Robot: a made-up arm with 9 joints. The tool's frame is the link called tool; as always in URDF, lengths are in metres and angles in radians.
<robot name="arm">
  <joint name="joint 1" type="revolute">
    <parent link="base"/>
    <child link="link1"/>
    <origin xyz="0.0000 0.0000 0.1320" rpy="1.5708 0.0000 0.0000"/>
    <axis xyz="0 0 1"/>
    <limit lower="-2.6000" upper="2.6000" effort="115" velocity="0.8"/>
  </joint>
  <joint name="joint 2" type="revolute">
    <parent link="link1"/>
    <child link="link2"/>
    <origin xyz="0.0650 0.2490 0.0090" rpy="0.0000 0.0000 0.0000"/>
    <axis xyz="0 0 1"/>
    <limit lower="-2.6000" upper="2.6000" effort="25" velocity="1.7"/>
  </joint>
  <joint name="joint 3" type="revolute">
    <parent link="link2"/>
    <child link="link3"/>
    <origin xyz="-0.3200 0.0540 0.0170" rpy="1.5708 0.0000 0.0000"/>
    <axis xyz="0 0 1"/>
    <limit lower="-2.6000" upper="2.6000" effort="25" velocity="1"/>
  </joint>
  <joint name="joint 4" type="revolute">
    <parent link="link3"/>
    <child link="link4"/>
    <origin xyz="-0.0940 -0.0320 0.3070" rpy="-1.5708 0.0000 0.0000"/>
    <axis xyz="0 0 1"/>
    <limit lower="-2.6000" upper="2.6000" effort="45" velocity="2.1"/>
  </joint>
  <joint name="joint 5" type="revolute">
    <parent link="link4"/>
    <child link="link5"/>
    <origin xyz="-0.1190 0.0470 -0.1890" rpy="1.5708 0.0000 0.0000"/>
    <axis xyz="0 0 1"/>
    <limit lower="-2.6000" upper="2.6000" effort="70" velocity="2.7"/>
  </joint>
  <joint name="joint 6" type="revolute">
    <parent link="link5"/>
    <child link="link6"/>
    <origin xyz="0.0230 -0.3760 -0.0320" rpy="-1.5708 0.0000 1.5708"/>
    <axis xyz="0 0 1"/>
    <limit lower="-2.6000" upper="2.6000" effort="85" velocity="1.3"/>
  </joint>
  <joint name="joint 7" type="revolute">
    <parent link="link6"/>
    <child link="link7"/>
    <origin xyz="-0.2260 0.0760 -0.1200" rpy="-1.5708 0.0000 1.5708"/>
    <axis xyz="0 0 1"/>
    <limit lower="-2.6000" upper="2.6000" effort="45" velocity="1.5"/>
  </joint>
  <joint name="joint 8" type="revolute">
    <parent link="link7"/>
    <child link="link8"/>
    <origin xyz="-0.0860 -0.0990 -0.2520" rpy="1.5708 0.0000 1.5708"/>
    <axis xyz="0 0 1"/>
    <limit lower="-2.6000" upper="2.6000" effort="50" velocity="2.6"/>
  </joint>
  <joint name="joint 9" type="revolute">
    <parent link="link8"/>
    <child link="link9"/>
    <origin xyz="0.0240 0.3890 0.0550" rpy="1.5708 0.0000 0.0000"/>
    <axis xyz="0 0 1"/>
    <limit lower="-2.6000" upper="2.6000" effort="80" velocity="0.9"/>
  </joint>
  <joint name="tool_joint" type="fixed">
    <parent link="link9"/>
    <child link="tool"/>
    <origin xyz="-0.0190 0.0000 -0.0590" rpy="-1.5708 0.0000 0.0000"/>
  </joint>
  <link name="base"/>
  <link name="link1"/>
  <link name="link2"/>
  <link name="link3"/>
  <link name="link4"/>
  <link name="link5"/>
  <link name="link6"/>
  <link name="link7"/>
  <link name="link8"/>
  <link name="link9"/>
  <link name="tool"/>
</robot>
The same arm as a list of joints. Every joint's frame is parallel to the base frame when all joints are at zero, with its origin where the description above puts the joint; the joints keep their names.
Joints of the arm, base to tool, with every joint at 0 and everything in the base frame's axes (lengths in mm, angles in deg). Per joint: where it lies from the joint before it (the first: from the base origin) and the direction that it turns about. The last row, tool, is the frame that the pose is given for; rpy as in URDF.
joint 1: axis -y xyz 0 0 132
joint 2: axis -y xyz 65 -9 249
joint 3: axis -z xyz -320 -17 54
joint 4: axis -y xyz -94 32 -307
joint 5: axis -z xyz -119 189 47
joint 6: axis -x xyz 23 376 32
joint 7: axis +y xyz 120 226 76
joint 8: axis +z xyz -99 -252 -86
joint 9: axis -y xyz 24 389 55
tool: xyz -19 59 0 rpy 0 0 0
Joint limits (deg, base to tool): -148.97..148.97 -148.97..148.97 -148.97..148.97 -148.97..148.97 -148.97..148.97 -148.97..148.97 -148.97..148.97 -148.97..148.97 -148.97..148.97

